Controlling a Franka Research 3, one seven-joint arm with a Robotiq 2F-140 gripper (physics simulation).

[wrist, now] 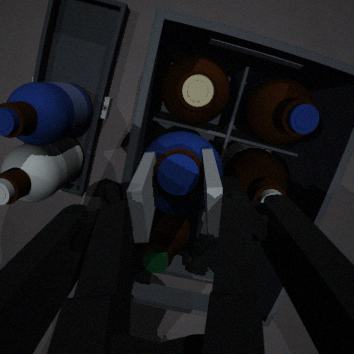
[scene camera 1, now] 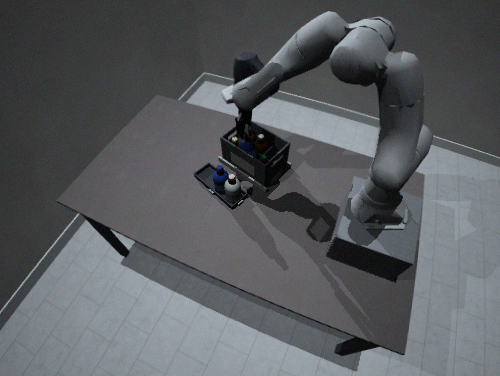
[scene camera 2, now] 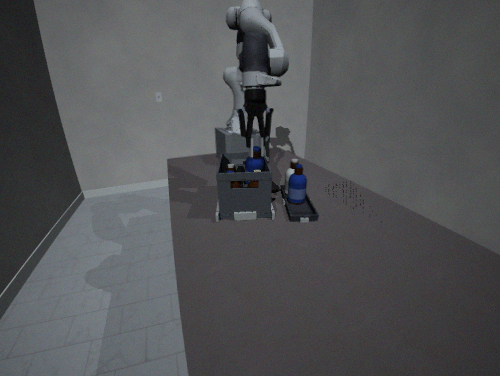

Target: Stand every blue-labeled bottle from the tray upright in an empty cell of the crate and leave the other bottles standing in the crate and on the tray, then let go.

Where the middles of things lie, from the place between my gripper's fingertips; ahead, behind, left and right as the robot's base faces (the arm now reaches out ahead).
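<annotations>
There's a white-capped bottle (wrist: 259,173) that sits 70 mm to the right of my hand, 60 mm behind it and 120 mm below it. The green-capped bottle (wrist: 169,233) is 100 mm behind my hand, 50 mm to the left of it and 120 mm below it. And the cream-capped bottle (wrist: 194,89), that's 50 mm ahead of my hand and 30 mm to the right of it, and 120 mm below it as well.
</annotations>
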